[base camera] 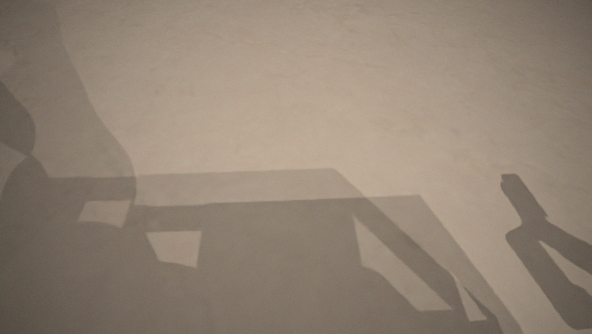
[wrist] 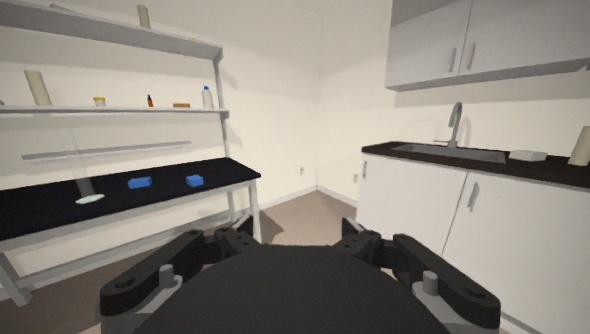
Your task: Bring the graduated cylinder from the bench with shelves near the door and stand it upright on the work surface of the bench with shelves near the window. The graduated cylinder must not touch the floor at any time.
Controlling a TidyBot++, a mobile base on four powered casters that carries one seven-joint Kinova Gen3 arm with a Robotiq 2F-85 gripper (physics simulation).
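Frame: origin at the arm's base, x ahead, y left, z up, level; centimetres.
Where they show: gripper, fingertip midpoint: (wrist: 297,226).
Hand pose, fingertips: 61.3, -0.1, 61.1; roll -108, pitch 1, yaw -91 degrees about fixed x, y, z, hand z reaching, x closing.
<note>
Each offset is from my fingertips to the top centre of the thing, as dx, dy, dz. Level surfaces: height alone.
In the wrist view, a tall clear graduated cylinder {+51.6, +102.3, +9.0} (wrist: 80,170) stands upright on its pale round base on the black top of a bench with shelves {dz -24.5} (wrist: 45,216) at the left. The frames do not show whether this bench is the one near the door or near the window. My gripper (wrist: 297,226) is open, with nothing between its fingers, and stands well away from the cylinder, to its right in the view. The base camera view shows floor with shadows; neither cylinder nor gripper shows there.
Two blue blocks {+69.2, +92.4, -20.5} (wrist: 139,182) {+72.1, +60.8, -20.5} (wrist: 194,180) lie right of the cylinder on the bench. A shelf {dz +19.3} (wrist: 125,110) with bottles and jars runs above it. A white cabinet (wrist: 405,200) with a sink (wrist: 450,151) stands at the right. Floor {dz -100.7} (wrist: 305,225) shows between bench and cabinet.
</note>
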